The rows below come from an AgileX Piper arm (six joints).
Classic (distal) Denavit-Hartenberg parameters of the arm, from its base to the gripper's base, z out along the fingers. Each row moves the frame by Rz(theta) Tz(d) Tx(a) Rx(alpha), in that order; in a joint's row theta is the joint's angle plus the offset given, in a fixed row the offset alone. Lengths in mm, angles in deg.
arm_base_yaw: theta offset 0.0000, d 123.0, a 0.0, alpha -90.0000
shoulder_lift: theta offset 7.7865, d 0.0, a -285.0, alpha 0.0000
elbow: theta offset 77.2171, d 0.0, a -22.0, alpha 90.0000
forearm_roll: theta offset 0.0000, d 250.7, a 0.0, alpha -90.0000
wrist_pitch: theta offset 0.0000, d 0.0, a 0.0, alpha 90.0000
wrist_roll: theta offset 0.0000, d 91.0, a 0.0, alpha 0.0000
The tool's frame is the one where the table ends.
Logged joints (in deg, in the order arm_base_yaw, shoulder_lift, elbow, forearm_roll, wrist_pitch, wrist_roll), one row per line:
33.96, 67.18, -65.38, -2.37, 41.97, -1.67
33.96, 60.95, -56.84, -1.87, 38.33, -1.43
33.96, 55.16, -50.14, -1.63, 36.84, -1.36
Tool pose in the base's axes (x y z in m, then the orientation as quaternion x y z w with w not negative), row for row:
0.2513, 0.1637, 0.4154, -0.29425, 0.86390, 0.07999, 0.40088
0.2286, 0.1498, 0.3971, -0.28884, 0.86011, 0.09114, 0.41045
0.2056, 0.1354, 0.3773, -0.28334, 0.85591, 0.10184, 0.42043
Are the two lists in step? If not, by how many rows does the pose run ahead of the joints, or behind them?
The pose runs 2 rows behind the joints: the pose in row i belongs to the joints in row i - 2.
